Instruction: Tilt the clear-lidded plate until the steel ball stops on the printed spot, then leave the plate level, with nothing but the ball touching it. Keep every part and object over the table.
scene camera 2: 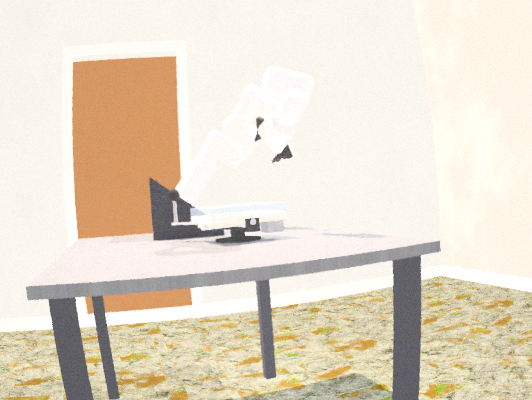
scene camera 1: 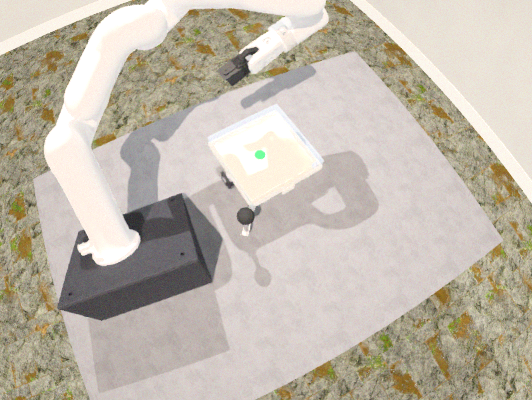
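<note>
The square plate [scene camera 1: 279,172] [scene camera 2: 240,213] with a clear lid and white rim sits on a dark pivot stand [scene camera 2: 237,236] in the middle of the table. It looks about level in the side view. The green printed spot [scene camera 1: 259,154] is near its middle. I cannot make out the steel ball in either view. A thin lever with a black knob [scene camera 1: 246,215] [scene camera 2: 173,194] sticks up at the plate's near-left corner. My gripper [scene camera 1: 230,72] [scene camera 2: 282,155] is open and empty. It hangs high above the table's far edge, behind the plate and well clear of it.
The arm's dark base block [scene camera 1: 163,262] [scene camera 2: 160,215] stands on the table [scene camera 1: 344,240] [scene camera 2: 300,254] left of the plate. The floor is patterned carpet. An orange door [scene camera 2: 124,142] is in the wall behind.
</note>
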